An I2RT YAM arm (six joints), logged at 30 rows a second.
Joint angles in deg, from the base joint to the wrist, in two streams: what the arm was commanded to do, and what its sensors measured. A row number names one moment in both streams.
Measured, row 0:
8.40 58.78 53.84 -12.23 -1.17 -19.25
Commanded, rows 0 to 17:
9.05 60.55 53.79 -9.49 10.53 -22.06
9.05 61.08 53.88 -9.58 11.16 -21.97
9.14 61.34 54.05 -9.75 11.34 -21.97
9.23 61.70 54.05 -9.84 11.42 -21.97
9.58 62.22 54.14 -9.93 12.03 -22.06
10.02 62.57 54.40 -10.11 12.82 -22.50
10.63 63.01 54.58 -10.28 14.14 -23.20
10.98 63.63 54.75 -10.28 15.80 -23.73
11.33 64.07 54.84 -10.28 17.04 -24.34
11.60 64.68 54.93 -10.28 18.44 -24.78
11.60 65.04 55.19 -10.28 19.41 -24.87
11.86 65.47 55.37 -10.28 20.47 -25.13
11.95 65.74 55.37 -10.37 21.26 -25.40
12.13 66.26 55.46 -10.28 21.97 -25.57
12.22 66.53 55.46 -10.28 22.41 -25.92
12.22 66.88 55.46 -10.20 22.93 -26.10
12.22 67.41 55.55 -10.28 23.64 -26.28
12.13 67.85 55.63 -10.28 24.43 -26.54
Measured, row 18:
11.73 66.83 53.65 -12.23 19.14 -24.58
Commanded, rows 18 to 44:
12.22 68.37 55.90 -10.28 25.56 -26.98
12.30 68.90 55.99 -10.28 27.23 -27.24
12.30 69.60 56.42 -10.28 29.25 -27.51
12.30 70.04 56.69 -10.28 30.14 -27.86
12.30 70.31 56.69 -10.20 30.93 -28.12
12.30 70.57 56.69 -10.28 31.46 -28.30
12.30 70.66 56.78 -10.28 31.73 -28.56
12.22 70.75 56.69 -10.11 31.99 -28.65
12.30 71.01 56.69 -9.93 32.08 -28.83
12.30 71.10 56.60 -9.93 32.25 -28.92
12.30 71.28 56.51 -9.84 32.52 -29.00
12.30 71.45 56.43 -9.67 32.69 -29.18
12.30 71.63 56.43 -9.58 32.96 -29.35
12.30 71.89 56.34 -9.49 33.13 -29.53
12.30 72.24 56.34 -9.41 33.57 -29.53
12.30 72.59 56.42 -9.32 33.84 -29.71
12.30 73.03 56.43 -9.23 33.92 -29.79
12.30 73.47 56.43 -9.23 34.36 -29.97
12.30 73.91 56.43 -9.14 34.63 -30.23
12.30 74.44 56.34 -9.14 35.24 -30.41
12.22 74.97 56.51 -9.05 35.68 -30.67
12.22 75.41 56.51 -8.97 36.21 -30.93
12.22 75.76 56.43 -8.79 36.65 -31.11
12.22 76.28 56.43 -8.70 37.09 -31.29
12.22 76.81 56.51 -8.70 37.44 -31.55
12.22 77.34 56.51 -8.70 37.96 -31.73
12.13 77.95 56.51 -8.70 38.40 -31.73
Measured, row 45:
11.73 76.42 54.61 -10.55 34.61 -30.52
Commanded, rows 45 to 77:
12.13 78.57 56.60 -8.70 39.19 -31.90
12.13 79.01 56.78 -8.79 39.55 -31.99
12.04 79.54 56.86 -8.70 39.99 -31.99
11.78 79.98 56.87 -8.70 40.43 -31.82
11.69 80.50 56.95 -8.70 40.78 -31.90
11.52 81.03 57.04 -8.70 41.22 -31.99
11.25 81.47 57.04 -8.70 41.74 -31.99
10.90 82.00 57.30 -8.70 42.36 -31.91
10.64 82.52 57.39 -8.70 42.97 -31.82
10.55 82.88 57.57 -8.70 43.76 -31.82
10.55 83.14 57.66 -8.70 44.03 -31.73
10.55 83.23 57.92 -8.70 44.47 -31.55
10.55 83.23 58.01 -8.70 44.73 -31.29
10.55 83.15 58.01 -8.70 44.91 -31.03
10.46 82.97 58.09 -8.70 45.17 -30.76
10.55 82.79 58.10 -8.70 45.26 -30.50
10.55 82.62 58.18 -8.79 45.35 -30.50
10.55 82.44 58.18 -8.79 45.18 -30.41
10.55 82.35 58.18 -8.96 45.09 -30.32
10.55 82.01 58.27 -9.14 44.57 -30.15
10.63 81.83 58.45 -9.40 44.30 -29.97
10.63 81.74 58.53 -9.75 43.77 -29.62
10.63 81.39 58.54 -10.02 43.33 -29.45
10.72 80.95 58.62 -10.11 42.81 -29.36
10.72 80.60 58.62 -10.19 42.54 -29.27
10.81 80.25 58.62 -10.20 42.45 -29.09
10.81 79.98 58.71 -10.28 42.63 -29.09
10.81 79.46 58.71 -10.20 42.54 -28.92
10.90 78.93 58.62 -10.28 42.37 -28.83
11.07 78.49 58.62 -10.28 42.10 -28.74
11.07 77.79 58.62 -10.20 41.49 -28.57
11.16 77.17 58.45 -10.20 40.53 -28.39
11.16 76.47 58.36 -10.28 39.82 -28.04
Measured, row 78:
10.92 80.62 56.42 -9.96 42.04 -30.30
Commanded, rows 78 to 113:
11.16 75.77 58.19 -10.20 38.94 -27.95
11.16 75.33 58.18 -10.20 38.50 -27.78
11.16 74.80 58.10 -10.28 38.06 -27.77
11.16 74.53 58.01 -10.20 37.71 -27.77
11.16 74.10 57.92 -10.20 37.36 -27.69
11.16 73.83 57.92 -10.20 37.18 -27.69
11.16 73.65 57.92 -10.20 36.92 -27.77
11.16 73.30 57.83 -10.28 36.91 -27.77
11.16 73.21 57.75 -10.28 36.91 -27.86
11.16 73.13 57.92 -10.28 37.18 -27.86
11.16 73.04 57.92 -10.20 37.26 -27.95
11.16 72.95 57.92 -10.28 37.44 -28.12
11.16 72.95 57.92 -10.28 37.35 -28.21
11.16 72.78 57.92 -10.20 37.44 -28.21
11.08 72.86 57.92 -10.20 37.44 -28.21
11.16 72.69 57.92 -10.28 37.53 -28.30
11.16 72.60 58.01 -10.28 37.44 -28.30
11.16 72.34 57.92 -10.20 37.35 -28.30
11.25 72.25 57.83 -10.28 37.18 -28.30
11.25 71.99 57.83 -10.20 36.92 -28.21
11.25 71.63 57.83 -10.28 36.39 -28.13
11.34 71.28 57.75 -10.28 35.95 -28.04
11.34 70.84 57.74 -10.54 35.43 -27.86
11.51 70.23 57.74 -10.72 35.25 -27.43
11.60 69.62 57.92 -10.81 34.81 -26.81
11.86 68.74 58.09 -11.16 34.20 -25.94
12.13 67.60 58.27 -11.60 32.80 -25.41
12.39 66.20 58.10 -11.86 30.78 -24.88
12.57 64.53 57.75 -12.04 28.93 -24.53
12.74 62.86 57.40 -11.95 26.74 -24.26
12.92 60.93 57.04 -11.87 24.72 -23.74
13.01 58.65 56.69 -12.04 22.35 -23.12
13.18 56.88 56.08 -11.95 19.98 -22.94
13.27 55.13 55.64 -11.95 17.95 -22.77
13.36 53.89 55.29 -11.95 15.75 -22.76
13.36 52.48 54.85 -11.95 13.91 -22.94
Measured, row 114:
12.86 58.70 56.25 -12.93 24.21 -24.95
